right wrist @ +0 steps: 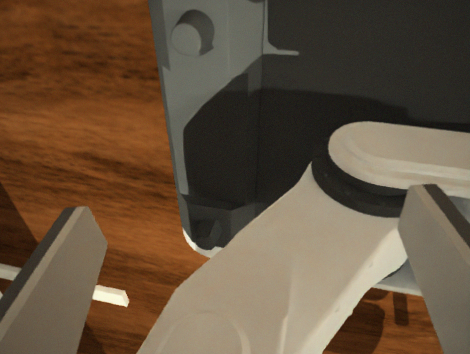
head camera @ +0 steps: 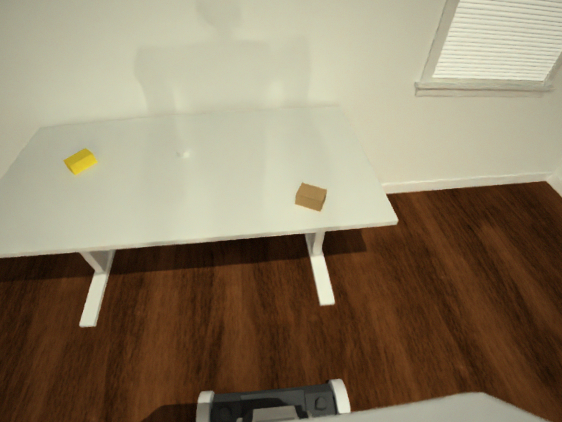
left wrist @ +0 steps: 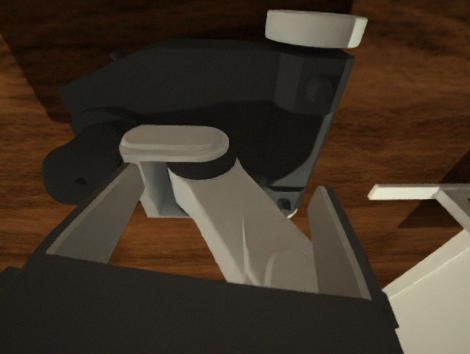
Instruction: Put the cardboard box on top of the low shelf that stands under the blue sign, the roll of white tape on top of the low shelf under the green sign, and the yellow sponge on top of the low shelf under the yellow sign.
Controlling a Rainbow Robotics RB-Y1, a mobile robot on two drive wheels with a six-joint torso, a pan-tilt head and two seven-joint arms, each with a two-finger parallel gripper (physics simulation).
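Places are measured from the robot's base along level axes (x ahead, y left, z up), in metres.
Pixels of known places: left gripper, fingertip midpoint: (left wrist: 225, 186); right gripper, fingertip midpoint: (right wrist: 245, 216).
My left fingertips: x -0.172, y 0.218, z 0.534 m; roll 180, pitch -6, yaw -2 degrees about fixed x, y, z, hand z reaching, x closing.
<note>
Behind a point stands the place of what it marks.
The yellow sponge (head camera: 80, 161) @(y 0.702, x 0.813, z 0.761 m) lies at the left of the white table (head camera: 210, 200) @(y 0.172, x 0.592, z 0.720 m) in the head view. A small white thing, likely the roll of white tape (head camera: 183, 154) @(y 0.295, x 0.843, z 0.737 m), lies near the table's middle, towards the back; it is faint against the white top. The brown cardboard box (head camera: 311, 196) @(y -0.170, x 0.535, z 0.771 m) lies near the table's front right corner. My left gripper (left wrist: 225, 186) @(y 0.218, x -0.172, z 0.534 m) is open and empty, away from all three objects. My right gripper (right wrist: 245, 216) @(y -0.221, x -0.128, z 0.540 m) is open and empty, also away from them. The low shelves and coloured signs do not show in these views.
The table stands against the back wall (head camera: 350, 60) @(y -0.467, x 1.255, z 0.938 m), its legs (head camera: 95, 300) (head camera: 322, 280) on the brown wood floor (head camera: 210, 325) @(y 0.285, x 0.420, z 0.000 m). A window with blinds (head camera: 495, 40) @(y -1.216, x 1.276, z 1.057 m) is at the upper right. My dark wheeled base (head camera: 275, 400) @(y -0.010, x 0.032, z 0.191 m) (left wrist: 200, 80) @(y 0.168, x -0.235, z 0.169 m) (right wrist: 340, 65) @(y -0.132, x -0.177, z 0.169 m) shows below.
</note>
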